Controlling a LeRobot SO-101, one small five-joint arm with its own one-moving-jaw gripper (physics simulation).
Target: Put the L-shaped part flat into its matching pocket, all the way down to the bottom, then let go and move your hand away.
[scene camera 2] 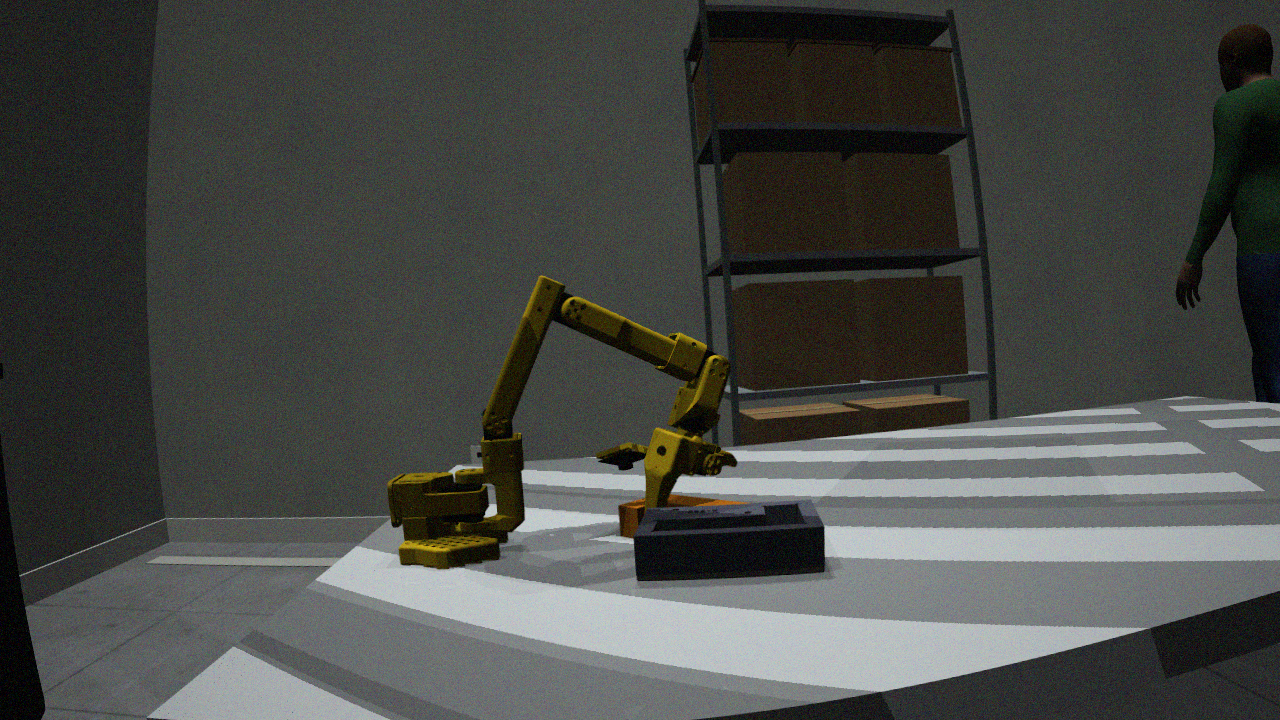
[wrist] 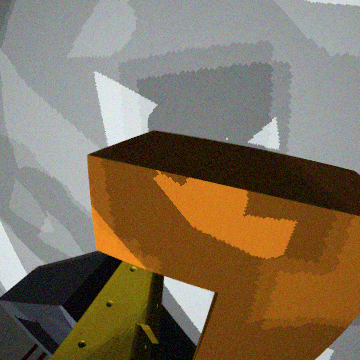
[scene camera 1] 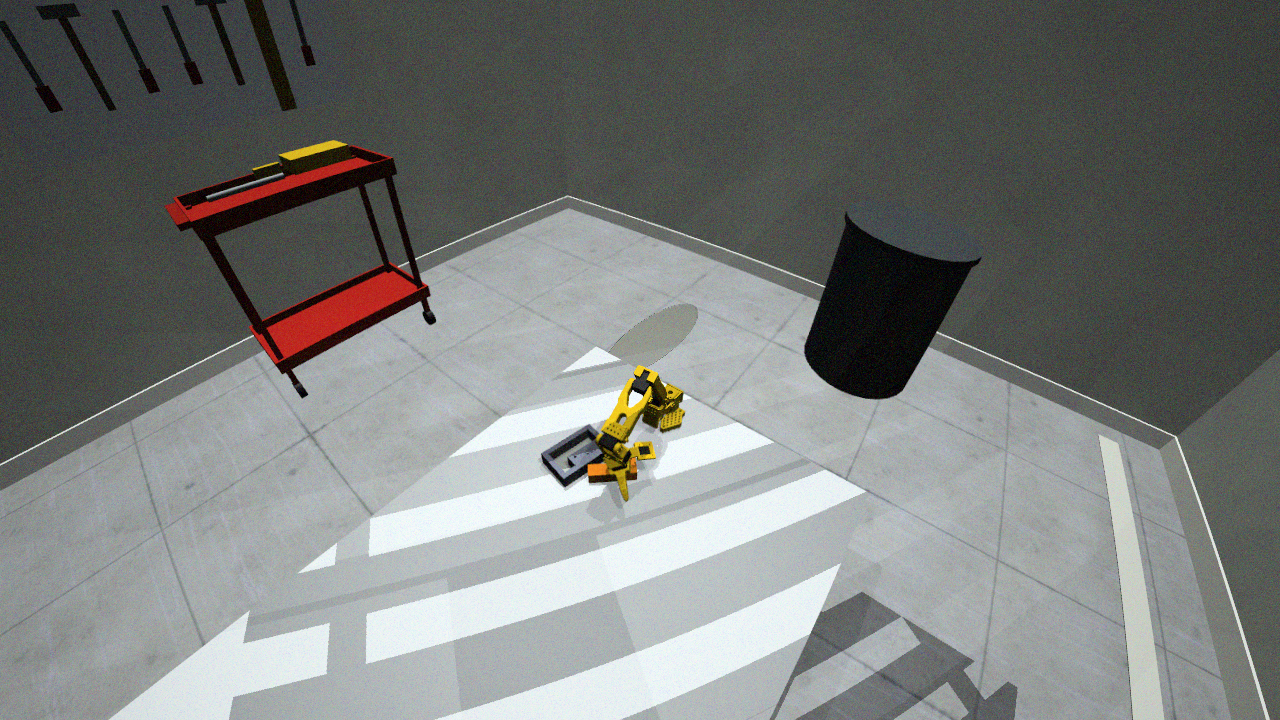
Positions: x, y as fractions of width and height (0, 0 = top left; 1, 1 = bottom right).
My gripper touches an orange L-shaped part (scene camera 2: 0.49, 0.71). Further things: a dark grey pocket block (scene camera 2: 0.60, 0.75).
The orange L-shaped part also shows in the wrist view (wrist: 0.74, 0.64). The dark grey pocket block shows as well in the wrist view (wrist: 0.14, 0.83).
